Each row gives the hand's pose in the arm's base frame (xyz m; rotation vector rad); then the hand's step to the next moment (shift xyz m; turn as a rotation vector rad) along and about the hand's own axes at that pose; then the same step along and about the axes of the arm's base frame.
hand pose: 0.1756 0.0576 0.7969 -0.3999 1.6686 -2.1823
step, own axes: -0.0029 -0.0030 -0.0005 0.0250 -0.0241 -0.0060
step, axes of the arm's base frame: 0.0020 0.0024 0.0028 -0.0277 -0.0004 0.0218
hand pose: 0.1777 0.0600 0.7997 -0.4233 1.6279 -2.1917
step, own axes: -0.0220 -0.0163 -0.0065 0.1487 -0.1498 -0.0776
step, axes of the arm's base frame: 0.0146 0.0200 0.0134 -0.1844 0.0349 0.1239
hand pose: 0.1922 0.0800 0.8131 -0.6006 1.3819 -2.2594
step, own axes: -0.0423 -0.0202 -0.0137 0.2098 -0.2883 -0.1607
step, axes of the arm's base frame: 0.0243 0.0419 0.0066 -0.2988 0.1180 0.2230
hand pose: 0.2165 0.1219 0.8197 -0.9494 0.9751 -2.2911
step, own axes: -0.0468 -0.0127 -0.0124 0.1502 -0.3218 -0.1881
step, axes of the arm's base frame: 0.0192 0.0434 -0.0159 -0.2856 0.1893 0.2100
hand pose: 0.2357 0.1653 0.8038 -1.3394 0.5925 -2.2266
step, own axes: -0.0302 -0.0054 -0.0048 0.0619 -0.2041 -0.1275
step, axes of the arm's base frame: 0.0072 0.0228 -0.0198 -0.1747 0.1409 0.1066
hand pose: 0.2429 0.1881 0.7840 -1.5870 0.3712 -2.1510
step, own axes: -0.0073 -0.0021 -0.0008 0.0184 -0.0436 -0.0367
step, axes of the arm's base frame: 0.0006 0.0054 -0.0054 -0.0476 0.0271 0.0242
